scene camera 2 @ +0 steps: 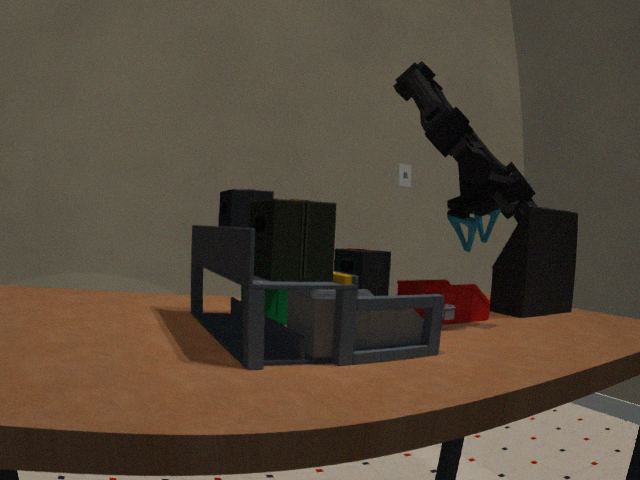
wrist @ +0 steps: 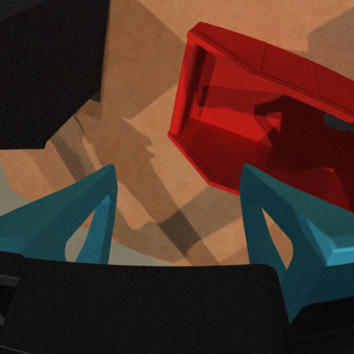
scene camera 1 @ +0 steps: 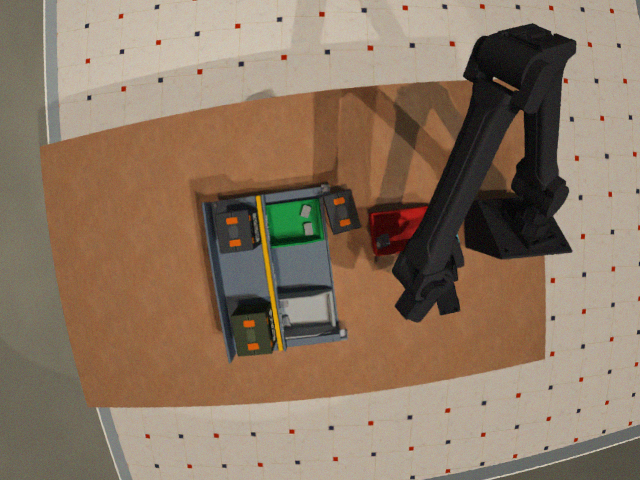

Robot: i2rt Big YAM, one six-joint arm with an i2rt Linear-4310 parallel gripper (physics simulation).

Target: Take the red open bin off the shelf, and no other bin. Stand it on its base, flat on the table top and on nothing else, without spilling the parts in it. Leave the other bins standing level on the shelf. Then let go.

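Frame: origin at the arm's base, x ahead, y left, z up, level; millimetres.
Seen in the pictures: gripper, between the fingertips: (scene camera 2: 475,246); arm's base, origin of its link: (scene camera 2: 540,234) (scene camera 1: 528,228).
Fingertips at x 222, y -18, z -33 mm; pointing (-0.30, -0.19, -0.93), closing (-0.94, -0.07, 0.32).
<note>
Offsets run from my fingertips to a thing's middle.
The red open bin {dy -32, dx +47, dz -109 mm} (scene camera 1: 395,227) (scene camera 2: 462,302) (wrist: 230,120) is on the table top, between the shelf (scene camera 1: 247,273) (scene camera 2: 253,330) and the arm's base, apart from both. It looks upright and level on its base; part of its underside is hidden in the second scene view. A dark part {dy -14, dx +99, dz -136 mm} (scene camera 1: 382,241) (wrist: 337,121) lies inside it. My gripper (scene camera 2: 476,245) (wrist: 178,175) is open and empty, above the bin near its base-side end. The arm hides part of the bin in the first scene view. The green bin {dy -114, dx +331, dz -103 mm} (scene camera 1: 289,222) (scene camera 2: 276,307) and the white bin {dy +115, dx +353, dz -103 mm} (scene camera 1: 310,310) sit on the shelf and look level.
A dark box {dy -114, dx +196, dz -81 mm} (scene camera 1: 341,211) (scene camera 2: 364,268) stands at the shelf's front, near the red bin. Another dark box {dy -130, dx +426, dz +16 mm} (scene camera 1: 235,230) (scene camera 2: 245,206) and an olive box {dy +99, dx +454, dz +4 mm} (scene camera 1: 251,330) (scene camera 2: 294,240) stand at the shelf's back. The arm's black base (scene camera 2: 540,263) (wrist: 50,75) is close beside the gripper.
</note>
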